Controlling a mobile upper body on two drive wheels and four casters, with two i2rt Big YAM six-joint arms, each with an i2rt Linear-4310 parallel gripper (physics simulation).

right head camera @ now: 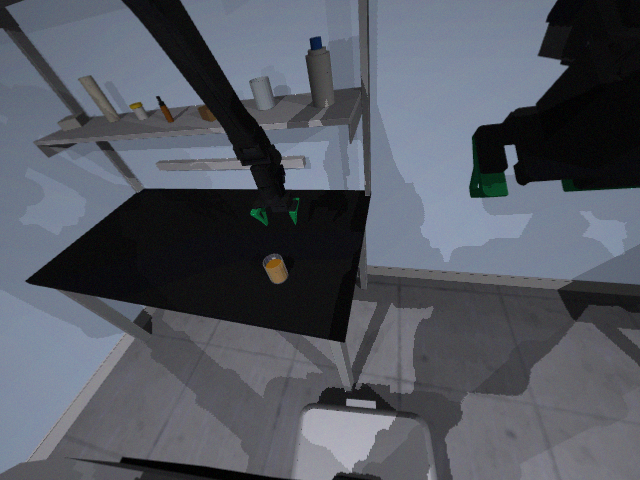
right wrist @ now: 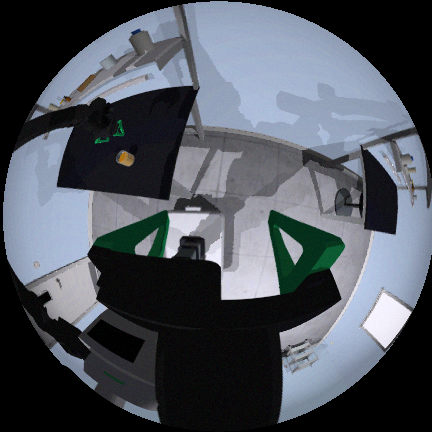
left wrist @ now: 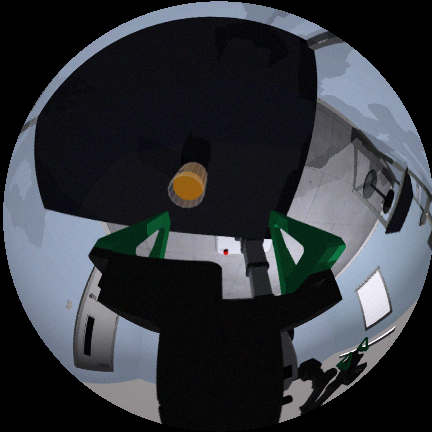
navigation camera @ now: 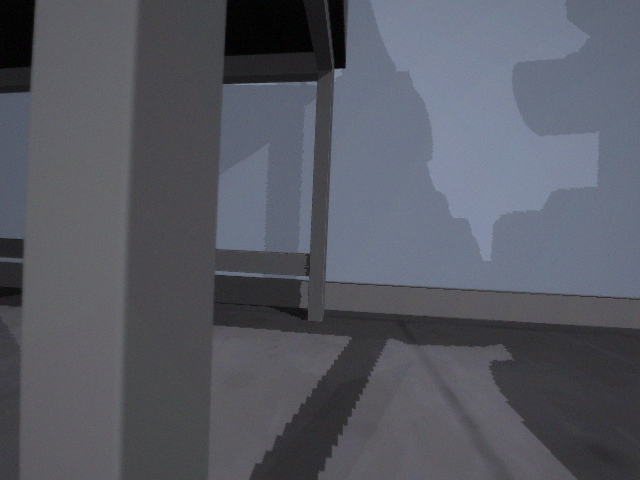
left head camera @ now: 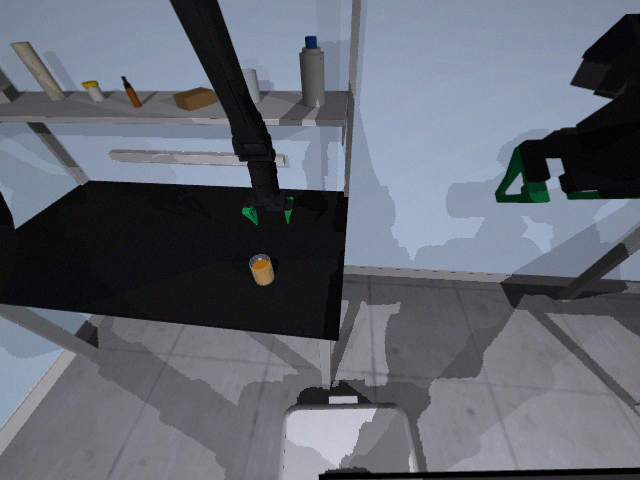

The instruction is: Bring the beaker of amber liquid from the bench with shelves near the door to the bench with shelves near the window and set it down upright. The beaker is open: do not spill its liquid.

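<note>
The clear beaker of amber liquid [left head camera: 262, 270] [right head camera: 276, 270] [left wrist: 188, 186] [right wrist: 125, 158] stands upright on the black top of a bench with a shelf [left head camera: 155, 279] [right head camera: 180, 279] [left wrist: 150, 90] [right wrist: 95, 170]. My left gripper [left head camera: 272, 223] [right head camera: 280, 223] [left wrist: 219, 215] is open and empty above the bench top, beyond the beaker in the head views, and apart from it. My right gripper [right wrist: 218, 215] is open and empty, out to the right, away from the bench. A second bench with shelves [right wrist: 381, 200] shows at the right of the right wrist view.
The shelf above the bench holds a grey bottle with a blue cap [left head camera: 312, 77] [right head camera: 320, 77], a brown box [left head camera: 194, 98], an amber dropper bottle [left head camera: 132, 95] and other items. The robot's white base [left head camera: 320, 434] is close to the bench's front leg [right head camera: 342, 361] [navigation camera: 124, 258]. A round-seated stool [right wrist: 344, 202] stands by the second bench.
</note>
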